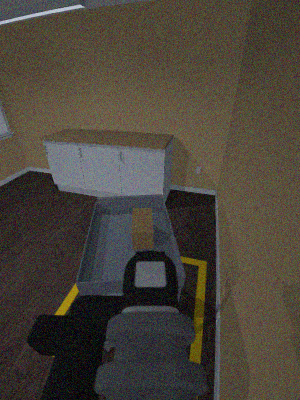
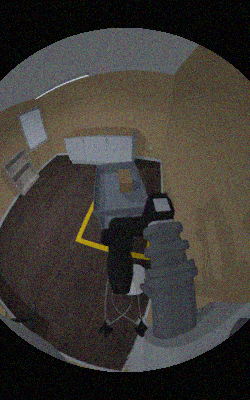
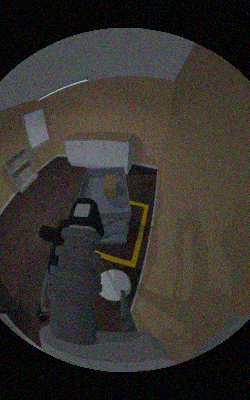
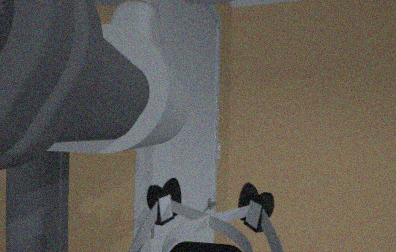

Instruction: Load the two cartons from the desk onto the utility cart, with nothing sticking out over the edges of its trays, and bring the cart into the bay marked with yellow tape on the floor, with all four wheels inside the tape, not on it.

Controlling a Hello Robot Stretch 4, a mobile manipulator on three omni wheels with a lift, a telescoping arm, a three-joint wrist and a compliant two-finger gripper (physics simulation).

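Where they show: gripper, fingertip midpoint: (image 2: 123, 336) (image 4: 210, 195); robot's base, origin of the base link: (image 3: 113, 284).
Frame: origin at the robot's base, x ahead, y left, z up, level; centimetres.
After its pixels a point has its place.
The grey utility cart (image 1: 107, 245) @(z 76.6, x 82.1, y 22.9 cm) (image 2: 105, 195) @(z 76.6, x 75.8, y 22.2 cm) (image 3: 117, 210) @(z 76.6, x 63.8, y -4.5 cm) stands ahead, its far end towards the white cabinet. A brown carton (image 1: 142, 227) @(z 88.4, x 83.5, y 3.6 cm) (image 2: 125, 180) @(z 88.4, x 82.4, y 3.1 cm) (image 3: 110, 185) @(z 88.4, x 82.6, y 2.5 cm) lies in its top tray, right of the middle and inside the rim. The second carton and the desk do not show. Yellow tape (image 1: 200, 310) @(z -2.8, x 84.9, y -41.6 cm) (image 2: 94, 244) @(z -2.8, x 50.6, y 50.1 cm) (image 3: 141, 234) @(z -2.8, x 74.9, y -40.2 cm) runs right of the cart and on the near side; its left line passes behind the cart's side. The far part of the cart appears beyond the far tape line. Its wheels are hidden. My gripper (image 2: 124, 328) @(z 124.6, x -9.0, y 8.8 cm) (image 4: 210, 195) @(z 124.6, x -9.0, y 8.8 cm) is open, empty, away from the cart.
A white cabinet (image 1: 107, 167) @(z 52.3, x 247.4, y 56.6 cm) (image 2: 102, 150) @(z 43.5, x 244.7, y 47.2 cm) (image 3: 97, 153) @(z 46.3, x 246.2, y 52.3 cm) with a wooden top stands beyond the cart. A wall runs close along the right. A small shelf unit stands at the far left. A round white object (image 3: 115, 285) @(z 18.7, x -0.5, y -2.8 cm) is near the tape's near side. My arm hides part of the floor.
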